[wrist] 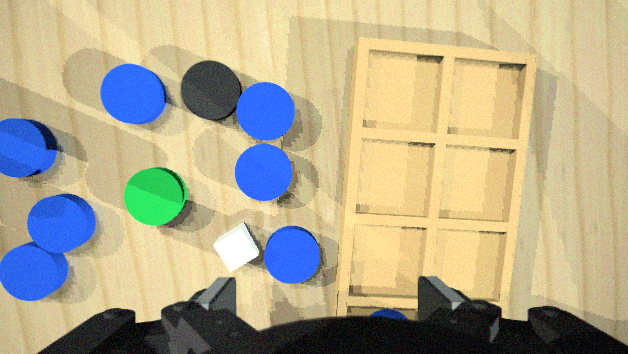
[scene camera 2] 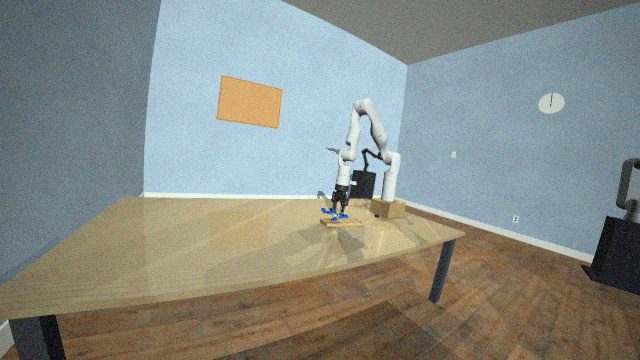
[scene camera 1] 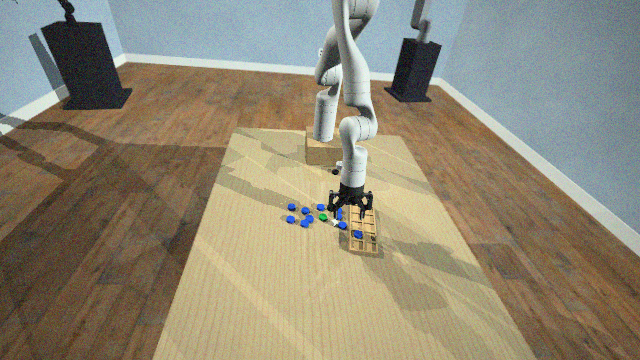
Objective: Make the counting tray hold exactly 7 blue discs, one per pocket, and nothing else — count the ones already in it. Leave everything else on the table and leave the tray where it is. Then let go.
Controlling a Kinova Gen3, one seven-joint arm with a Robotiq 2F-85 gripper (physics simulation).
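Observation:
The wooden counting tray [scene camera 1: 363, 253] [scene camera 2: 345, 224] [wrist: 526, 100] has two columns of pockets. One blue disc [scene camera 1: 358, 234] [wrist: 389, 314] is in a left-column pocket toward the near end; the wrist view shows part of it. Six pockets beyond it are empty in the wrist view. Loose blue discs lie left of the tray, including one [scene camera 1: 342, 225] [wrist: 292, 255] near its left wall and two others [wrist: 263, 172] [wrist: 265, 111] farther back. My gripper [scene camera 1: 349, 216] [scene camera 2: 338, 212] [wrist: 327, 300] is open and empty, above the tray's left side. It hides part of the tray.
A white cube [scene camera 1: 335, 222] [wrist: 236, 247] is close beside the nearest loose disc. A green disc [scene camera 1: 323, 217] [wrist: 155, 196] stands farther left. A black disc [wrist: 211, 90] touches or nearly touches a blue disc. The arm's wooden base block [scene camera 1: 322, 152] [scene camera 2: 388, 208] is at the back.

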